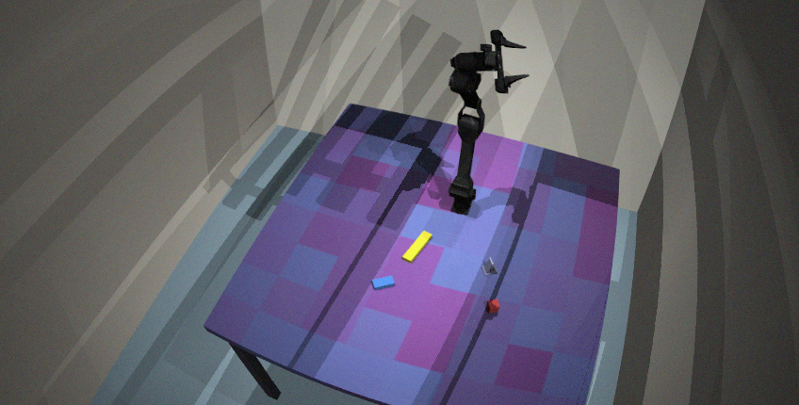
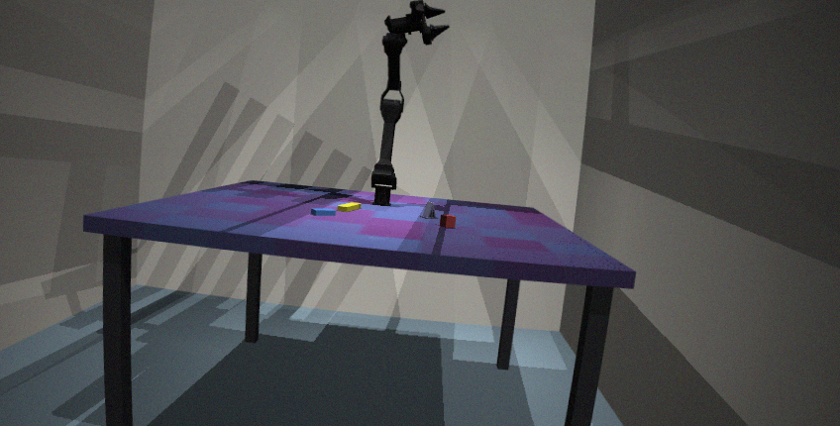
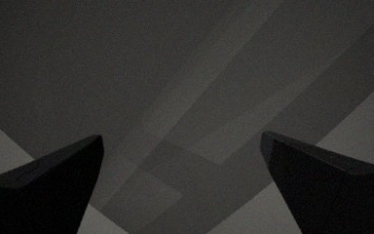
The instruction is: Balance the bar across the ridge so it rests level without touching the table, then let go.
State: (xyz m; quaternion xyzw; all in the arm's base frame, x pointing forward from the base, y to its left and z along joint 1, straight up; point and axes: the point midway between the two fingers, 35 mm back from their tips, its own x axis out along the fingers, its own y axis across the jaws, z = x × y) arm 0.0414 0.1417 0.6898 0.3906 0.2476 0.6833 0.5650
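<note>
The yellow bar is 19 cm ahead of my gripper tip, 26 cm to the right of it and 69 cm below it. The rest, counted from my gripper tip: blue block: 38 cm ahead, 31 cm to the right, 69 cm below; then red cube: 36 cm ahead, 6 cm to the left, 68 cm below.
</note>
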